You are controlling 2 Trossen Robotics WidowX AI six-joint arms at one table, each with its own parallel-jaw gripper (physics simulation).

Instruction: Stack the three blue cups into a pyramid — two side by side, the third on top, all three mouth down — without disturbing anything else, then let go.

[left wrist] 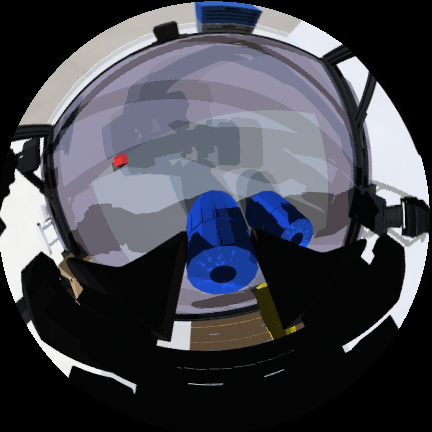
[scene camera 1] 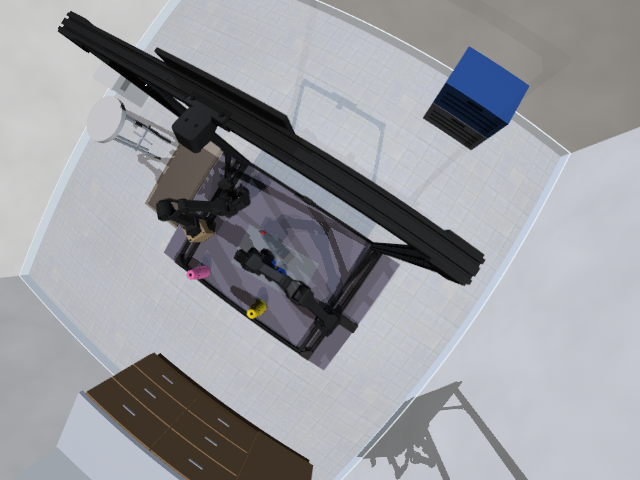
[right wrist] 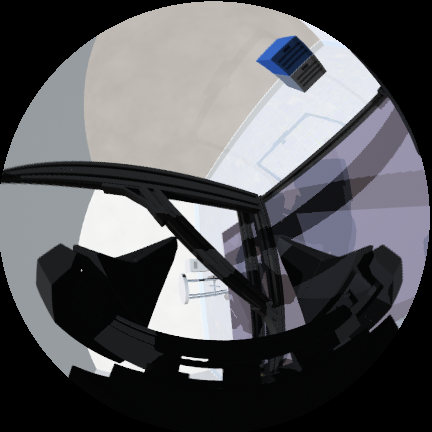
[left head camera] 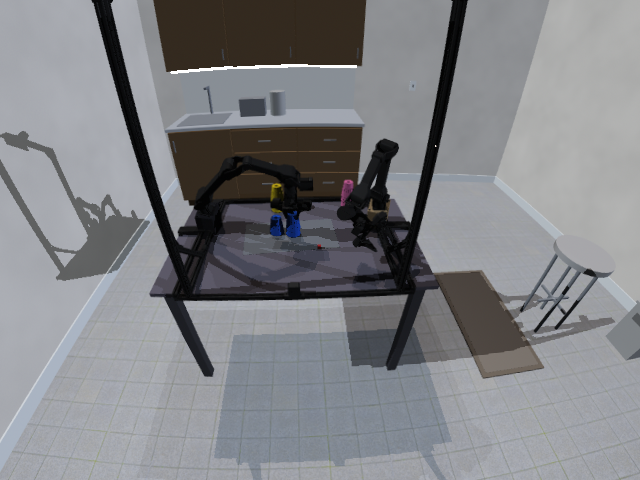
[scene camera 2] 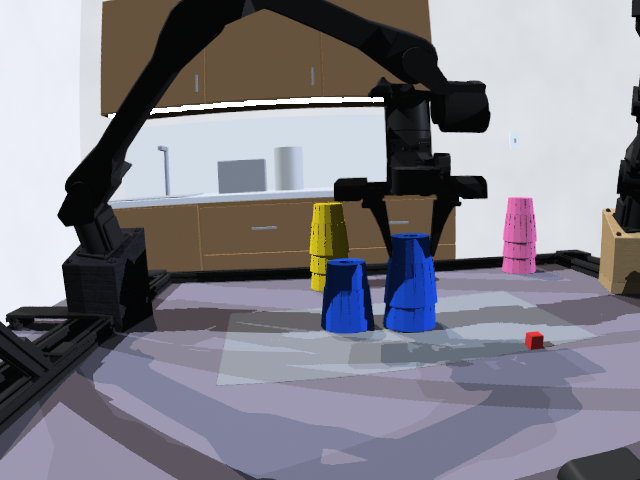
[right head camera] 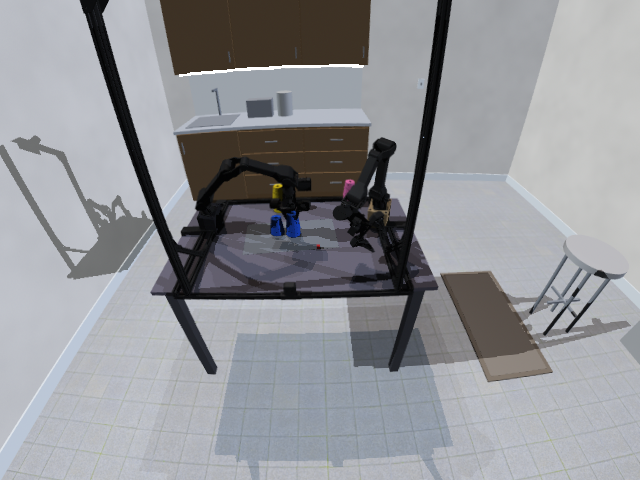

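Observation:
One blue cup stands mouth down on the pale mat. Close to its right in scene camera 2, two nested blue cups stand mouth down, one pulled over the other, the lower one's rim showing. My left gripper points down, with its fingertips against both sides of the upper nested cup, near its top. My right gripper is open and empty, away from the cups.
A yellow cup stack stands behind the blue cups. A pink cup stack stands at the back right in scene camera 2. A small red cube lies at the mat's edge.

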